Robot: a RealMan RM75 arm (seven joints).
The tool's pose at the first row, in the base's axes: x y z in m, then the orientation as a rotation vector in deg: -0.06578 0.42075 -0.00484 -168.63 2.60 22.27
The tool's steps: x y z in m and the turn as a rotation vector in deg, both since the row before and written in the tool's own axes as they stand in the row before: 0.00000 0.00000 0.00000 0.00 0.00 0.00; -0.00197 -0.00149 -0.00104 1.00 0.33 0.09; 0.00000 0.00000 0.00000 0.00 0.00 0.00; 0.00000 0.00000 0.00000 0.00 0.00 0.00; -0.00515 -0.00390 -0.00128 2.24 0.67 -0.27; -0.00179 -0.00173 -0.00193 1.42 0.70 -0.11; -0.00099 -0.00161 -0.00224 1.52 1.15 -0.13; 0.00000 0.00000 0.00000 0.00 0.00 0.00; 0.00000 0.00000 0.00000 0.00 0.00 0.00; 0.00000 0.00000 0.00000 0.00 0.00 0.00; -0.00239 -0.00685 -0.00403 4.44 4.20 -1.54
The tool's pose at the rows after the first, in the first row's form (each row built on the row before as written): -0.06578 0.42075 -0.00484 -168.63 2.60 22.27; -0.06734 0.42205 -0.00309 -167.72 2.95 21.66; -0.06734 0.42205 -0.00309 -167.72 2.95 21.66; -0.06734 0.42205 -0.00309 -167.72 2.95 21.66; -0.07177 0.42569 0.00015 -165.62 3.04 20.35; -0.07294 0.42695 0.00279 -164.34 3.23 19.15; -0.07330 0.42795 0.00552 -163.03 3.48 17.30; -0.07330 0.42795 0.00552 -163.03 3.48 17.30; -0.07330 0.42795 0.00552 -163.03 3.48 17.30; -0.07330 0.42795 0.00552 -163.03 3.48 17.30; -0.07435 0.43343 0.01166 -159.13 2.74 10.63
